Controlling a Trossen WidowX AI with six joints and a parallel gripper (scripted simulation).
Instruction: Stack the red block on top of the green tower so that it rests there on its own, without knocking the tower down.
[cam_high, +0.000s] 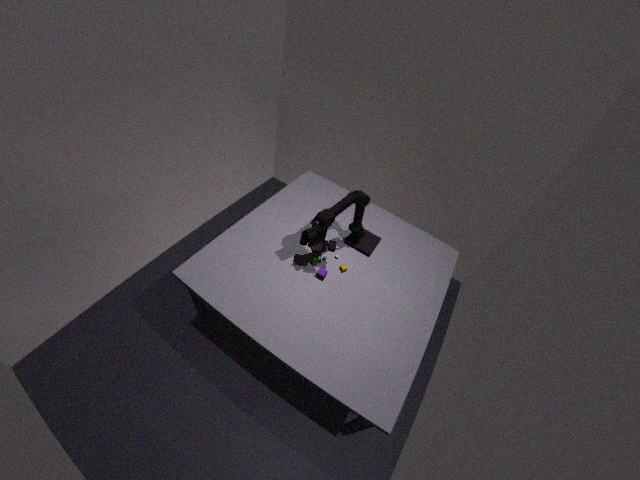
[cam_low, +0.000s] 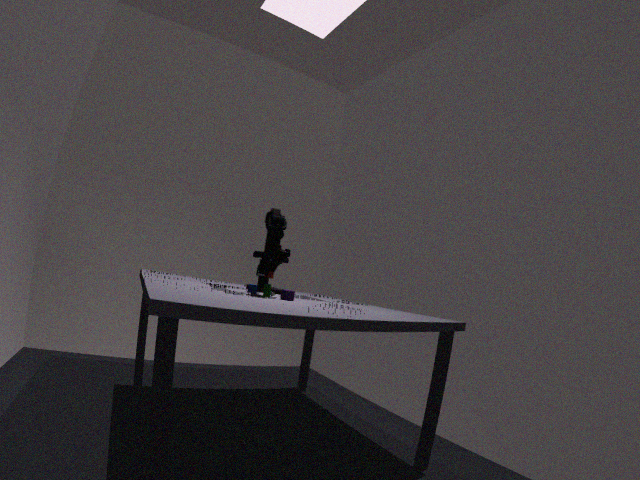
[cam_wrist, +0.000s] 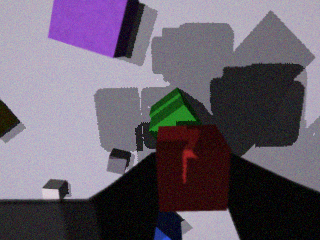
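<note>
Right now the purple block is 4 cm ahead of my gripper tip, 9 cm to the left of it and 7 cm below it. Also, from my gripper tip: red block 1 cm above; then blue block 12 cm behind, 3 cm to the right, 7 cm below; then yellow block 9 cm behind, 15 cm to the left, 8 cm below.
</note>
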